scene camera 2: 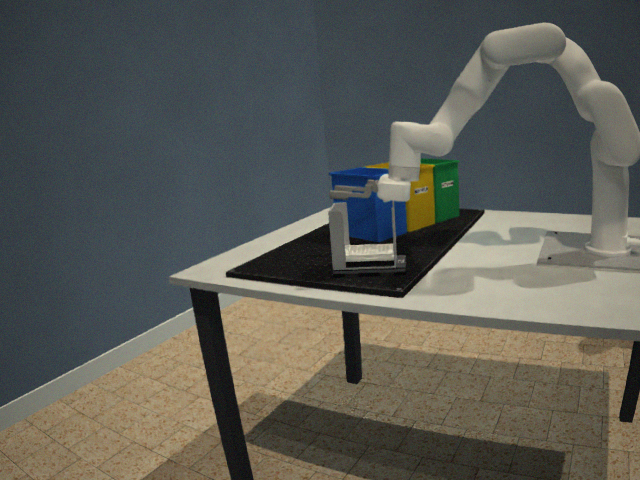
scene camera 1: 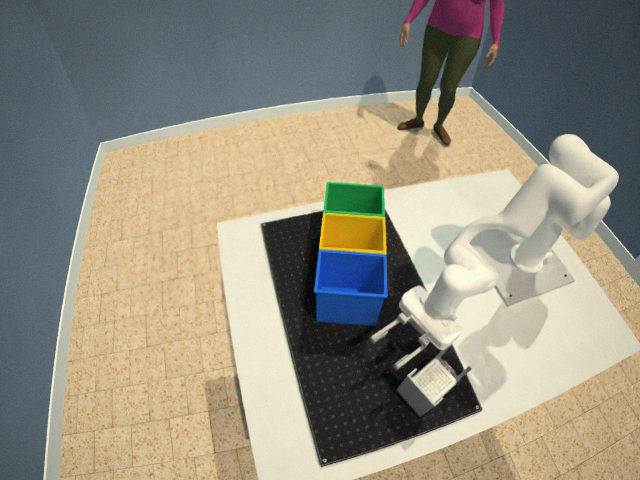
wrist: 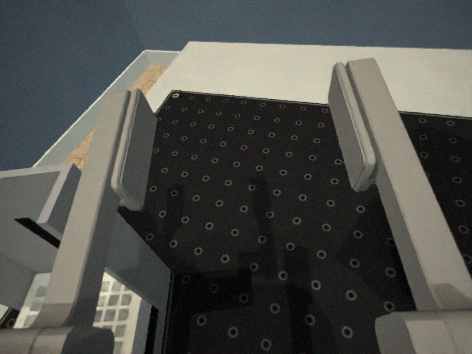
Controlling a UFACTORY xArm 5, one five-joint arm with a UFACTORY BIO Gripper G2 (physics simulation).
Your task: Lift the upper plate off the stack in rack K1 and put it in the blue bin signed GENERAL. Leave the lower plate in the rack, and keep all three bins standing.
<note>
The pictures show: the gripper, a yellow bin, a blue bin, a green bin and a white plate.
The gripper shows as well in scene camera 2 and in the wrist view.
</note>
